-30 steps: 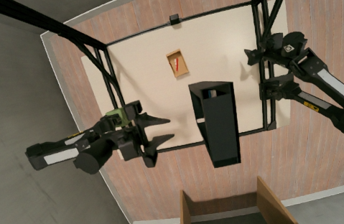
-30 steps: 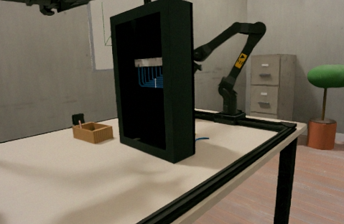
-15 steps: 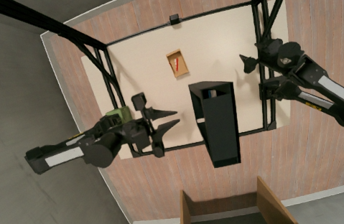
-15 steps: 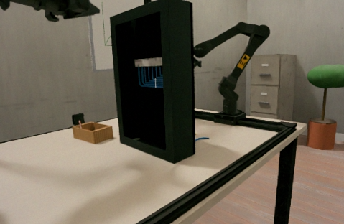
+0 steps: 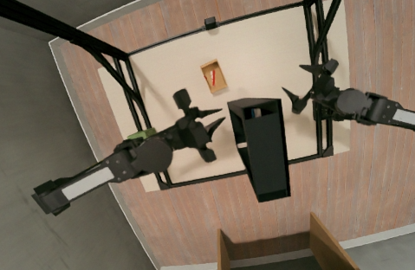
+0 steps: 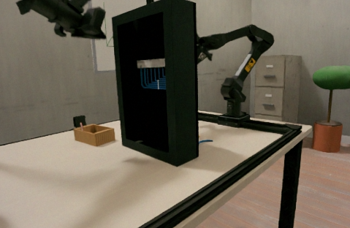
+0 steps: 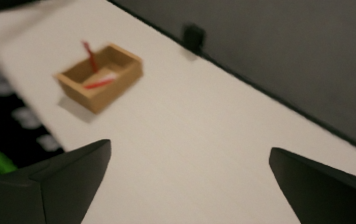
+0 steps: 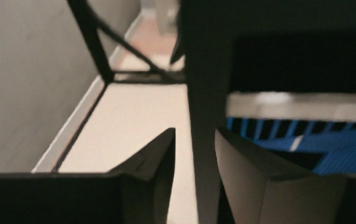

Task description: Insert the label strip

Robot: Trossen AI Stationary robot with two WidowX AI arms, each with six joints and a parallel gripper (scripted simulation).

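My right hand is 340 mm above the box, 140 mm past it and 30 mm to the right of it.
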